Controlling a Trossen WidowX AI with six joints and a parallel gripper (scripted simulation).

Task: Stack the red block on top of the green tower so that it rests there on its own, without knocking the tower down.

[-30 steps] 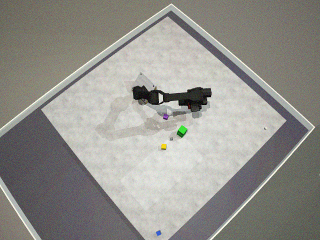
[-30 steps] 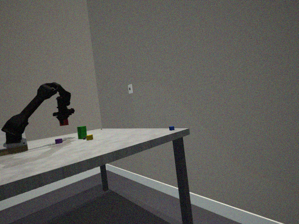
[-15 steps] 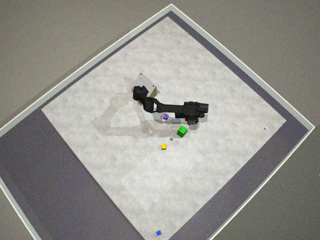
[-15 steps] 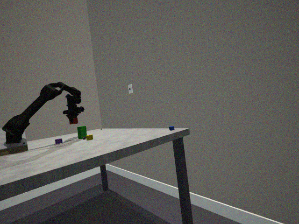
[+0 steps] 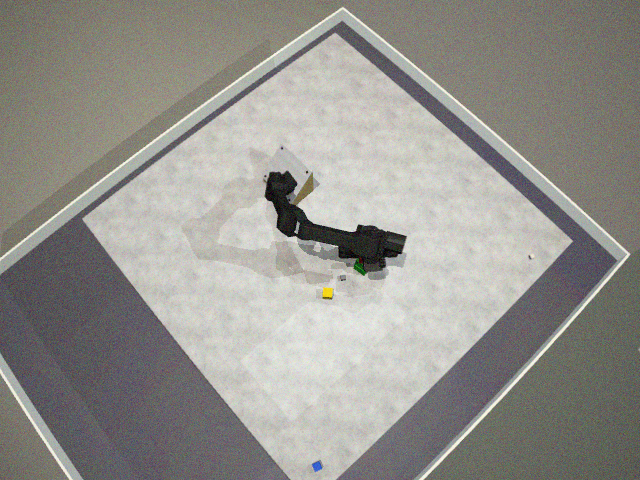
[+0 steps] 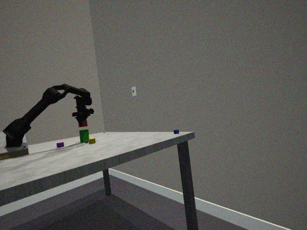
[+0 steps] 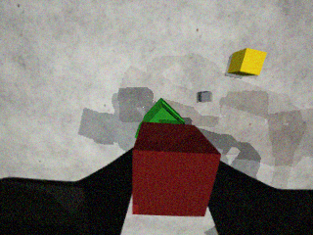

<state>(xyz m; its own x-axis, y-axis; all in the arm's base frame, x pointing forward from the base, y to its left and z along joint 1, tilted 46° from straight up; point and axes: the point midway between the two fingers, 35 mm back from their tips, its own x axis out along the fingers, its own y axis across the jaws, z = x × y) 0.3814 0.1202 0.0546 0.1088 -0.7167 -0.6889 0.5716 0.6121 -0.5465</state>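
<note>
Right now the grey cube is 1 cm behind my gripper tip, 8 cm to the right of it and 11 cm below it. The rest, counted from my gripper tip: red block: 2 cm above; then yellow block: 1 cm ahead, 16 cm to the right, 11 cm below; then purple block: 16 cm behind, 2 cm to the right, 11 cm below.
</note>
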